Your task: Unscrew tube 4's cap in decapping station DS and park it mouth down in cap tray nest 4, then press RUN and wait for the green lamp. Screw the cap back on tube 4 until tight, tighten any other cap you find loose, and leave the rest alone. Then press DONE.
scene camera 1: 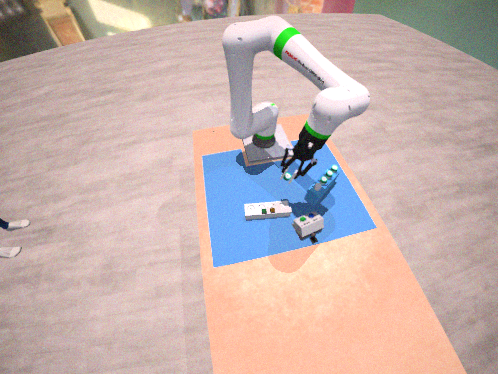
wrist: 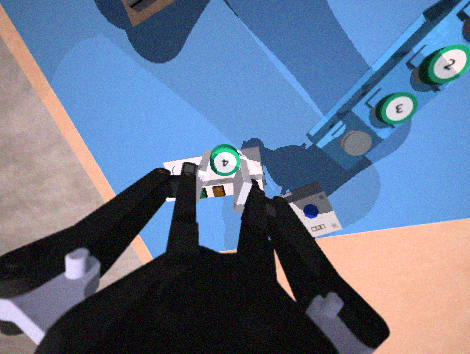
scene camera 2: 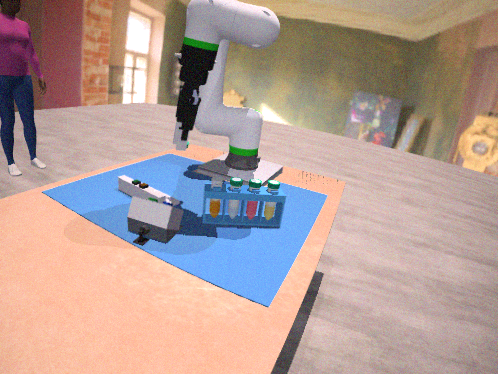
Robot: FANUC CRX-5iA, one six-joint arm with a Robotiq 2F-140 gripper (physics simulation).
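Pixels of known places: gripper, fingertip midpoint: (scene camera 1: 285, 179) (wrist: 222, 166) (scene camera 2: 179, 146); arm's base at its link origin: (scene camera 1: 263, 139) (scene camera 2: 241, 164).
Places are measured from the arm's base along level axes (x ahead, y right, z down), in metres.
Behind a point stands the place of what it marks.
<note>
My gripper (scene camera 1: 289, 174) @(x 0.423, y 0.059, z -0.143 m) (scene camera 2: 182, 144) @(x 0.423, y 0.059, z -0.143 m) (wrist: 222, 166) @(x 0.423, y 0.059, z -0.143 m) is shut on the green cap 4 (scene camera 1: 287, 176) @(x 0.421, y 0.052, z -0.158 m) (scene camera 2: 187, 144) @(x 0.415, y 0.035, z -0.153 m) (wrist: 225, 161) @(x 0.417, y 0.048, z -0.158 m), its white numbered top facing the wrist camera. It is held in the air; in the wrist view it overlaps the white cap tray (scene camera 1: 252, 212) @(x 0.470, y 0.231, z -0.017 m) (scene camera 2: 150, 192) @(x 0.512, y 0.096, z -0.017 m) (wrist: 229, 190) @(x 0.499, y 0.119, z -0.017 m) far below. Tube 4 (scene camera 1: 317, 187) @(x 0.480, y -0.088, z -0.089 m) (scene camera 2: 215, 206) @(x 0.484, y -0.104, z -0.017 m) (wrist: 356, 143) @(x 0.470, y -0.095, z -0.091 m), orange inside, stands uncapped at the end of the blue rack (scene camera 2: 243, 225) @(x 0.465, y -0.183, z 0.027 m). Cap 3 (scene camera 2: 236, 182) @(x 0.463, y -0.148, z -0.091 m) (wrist: 398, 108) @(x 0.447, y -0.142, z -0.094 m), cap 2 (scene camera 2: 255, 184) @(x 0.440, y -0.194, z -0.089 m) (wrist: 447, 64) @(x 0.423, y -0.187, z -0.093 m) and cap 1 (scene camera 2: 273, 185) @(x 0.416, y -0.238, z -0.089 m) sit on their tubes. Their tightness cannot be told.
A grey-white button box (scene camera 1: 308, 227) @(x 0.632, y 0.027, z -0.044 m) (scene camera 2: 152, 215) @(x 0.638, y -0.009, z -0.028 m) (wrist: 325, 224) @(x 0.607, y -0.030, z -0.048 m) with green and blue buttons stands between tray and rack, nearer the front mat edge. The tray's front bears a dark green and an orange square. The robot base (scene camera 1: 267, 154) @(x 0.121, y 0.021, z 0.006 m) stands at the back.
</note>
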